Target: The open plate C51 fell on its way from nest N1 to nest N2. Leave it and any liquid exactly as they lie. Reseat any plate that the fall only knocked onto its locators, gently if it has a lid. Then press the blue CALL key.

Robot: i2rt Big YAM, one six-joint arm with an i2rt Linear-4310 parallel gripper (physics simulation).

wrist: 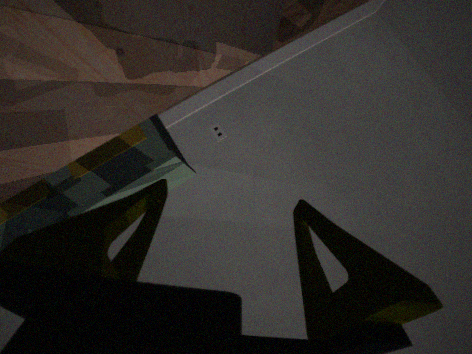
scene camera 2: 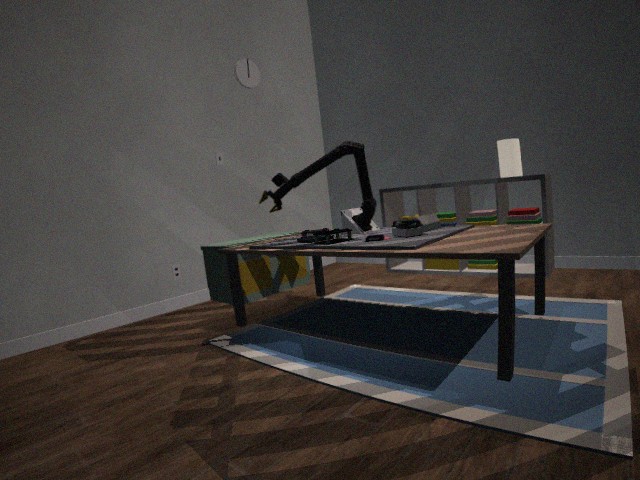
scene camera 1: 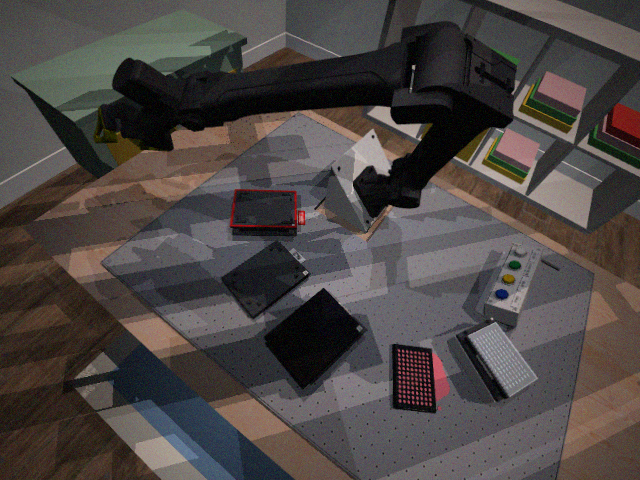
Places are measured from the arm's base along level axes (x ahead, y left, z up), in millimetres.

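Pixels of known places: gripper, fingertip midpoint: (wrist: 233, 196) (scene camera 2: 264, 207) (scene camera 1: 118, 143); arm's base, origin of the base link: (scene camera 2: 361, 223) (scene camera 1: 369, 192).
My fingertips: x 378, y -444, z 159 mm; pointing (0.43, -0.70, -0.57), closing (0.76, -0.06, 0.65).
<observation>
Ahead of a thing's pixels: the offset from my fingertips to its middle. "spot": to the spot under its first point. Level surfaces: height alone.
In scene camera 1, an open black plate with pink wells {dy +763, dx -35, dz -203 mm} (scene camera 1: 414, 378) lies on the grey perforated mat, beside a pink puddle {dy +821, dx -54, dz -209 mm} (scene camera 1: 442, 379). To its right, a white plate {dy +882, dx -151, dz -134 mm} (scene camera 1: 501, 356) sits on a dark nest {spot: dy +821, dx -138, dz -138 mm} (scene camera 1: 471, 345), offset and seemingly tilted; its exact seating is unclear. A black block-like object {dy +546, dx +26, dz -180 mm} (scene camera 1: 315, 338) stands left of the open plate; whether it holds a plate is too dark to tell. The blue key {spot: dy +841, dx -297, dz -141 mm} (scene camera 1: 501, 293) is on the grey key box {dy +871, dx -372, dz -168 mm} (scene camera 1: 504, 311). My gripper (scene camera 2: 266, 205) (wrist: 233, 196) is open and empty, raised high beyond the table's left end, away from all plates.
A flat dark nest {dy +374, dx -24, dz -196 mm} (scene camera 1: 266, 279) and a red-framed dark nest {dy +255, dx -162, dz -187 mm} (scene camera 1: 263, 209) stand at the left of the mat {dz -210 mm} (scene camera 1: 382, 436). The white angled bracket (scene camera 1: 347, 198) is by the arm's base. A green cabinet (scene camera 1: 124, 56) stands behind the table's left end, a shelf unit (scene camera 2: 462, 181) behind the table.
</observation>
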